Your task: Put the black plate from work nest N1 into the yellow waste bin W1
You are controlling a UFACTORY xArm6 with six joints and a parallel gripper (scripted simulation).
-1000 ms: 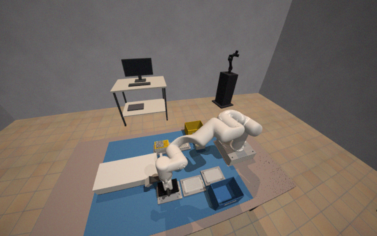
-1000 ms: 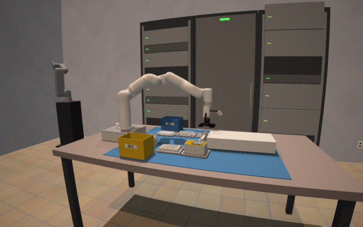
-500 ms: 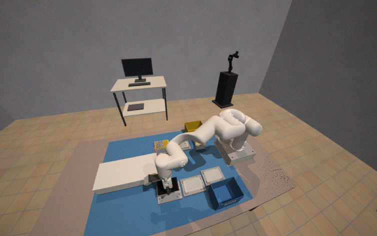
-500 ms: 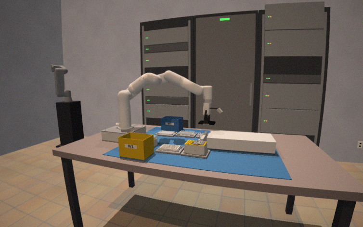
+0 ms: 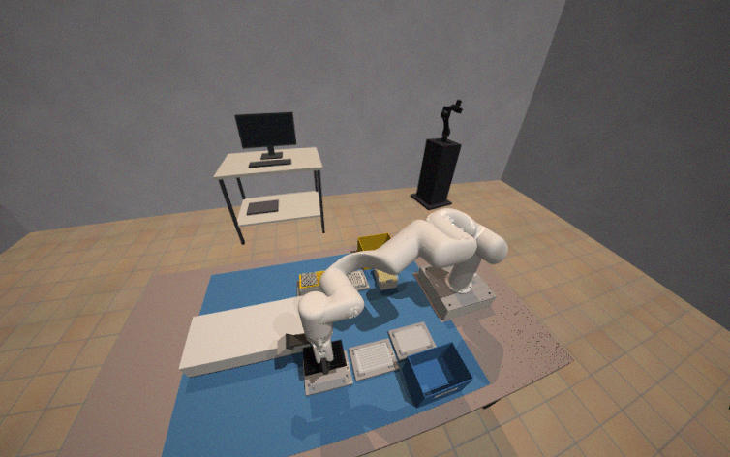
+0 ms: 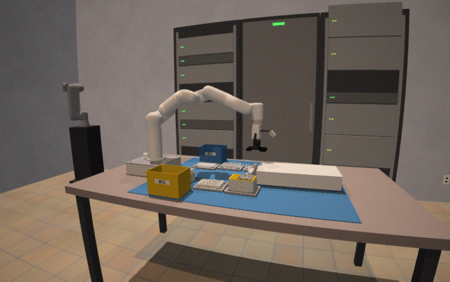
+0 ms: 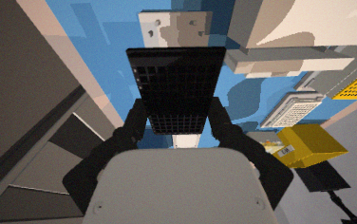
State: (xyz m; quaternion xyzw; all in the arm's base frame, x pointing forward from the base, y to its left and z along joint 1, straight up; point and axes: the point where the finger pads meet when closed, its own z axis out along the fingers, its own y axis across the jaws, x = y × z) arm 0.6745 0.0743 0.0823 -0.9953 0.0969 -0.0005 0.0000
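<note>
The yellow waste bin W1 lies 440 mm behind my hand, 440 mm to the right of it and 120 mm below it. Also, from my hand: drawer (100 mm ahead, 220 mm to the right, 130 mm below); then work nest N1 (150 mm below); then black plate (10 mm below).
</note>
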